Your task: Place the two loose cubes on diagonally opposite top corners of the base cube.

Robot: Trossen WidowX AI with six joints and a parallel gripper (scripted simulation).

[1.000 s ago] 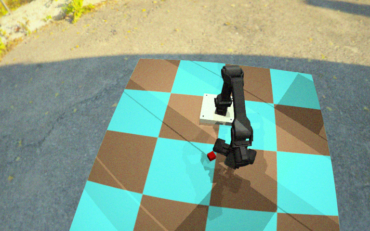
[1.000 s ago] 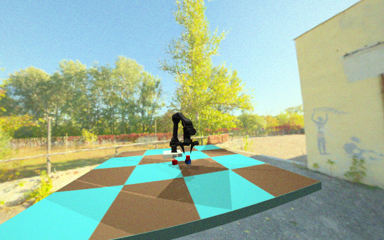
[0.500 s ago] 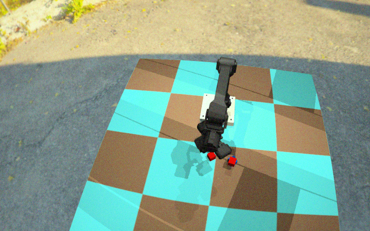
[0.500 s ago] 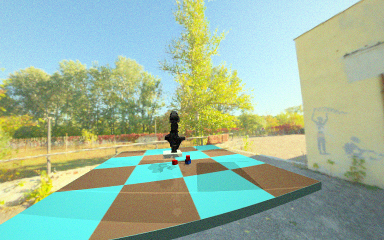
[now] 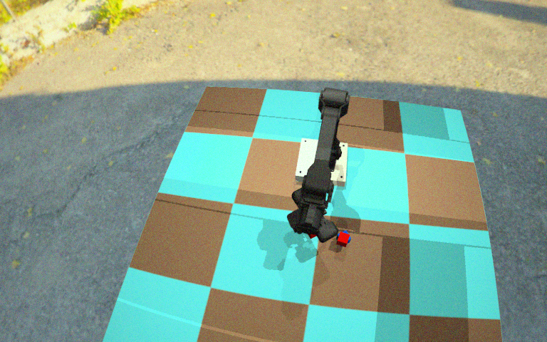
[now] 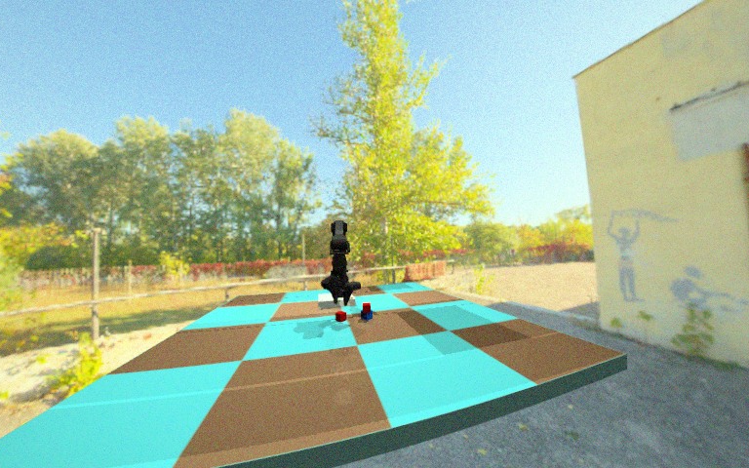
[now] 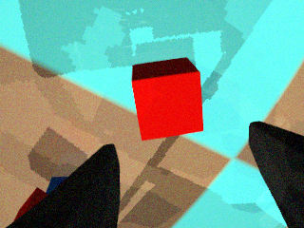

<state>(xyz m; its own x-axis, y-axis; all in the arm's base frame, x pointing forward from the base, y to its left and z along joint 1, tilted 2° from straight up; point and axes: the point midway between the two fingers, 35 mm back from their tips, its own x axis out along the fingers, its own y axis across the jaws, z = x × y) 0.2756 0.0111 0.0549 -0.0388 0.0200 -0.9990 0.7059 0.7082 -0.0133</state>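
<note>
My gripper tip is now 11 cm to the right of the blue base cube and 5 cm above it.
</note>
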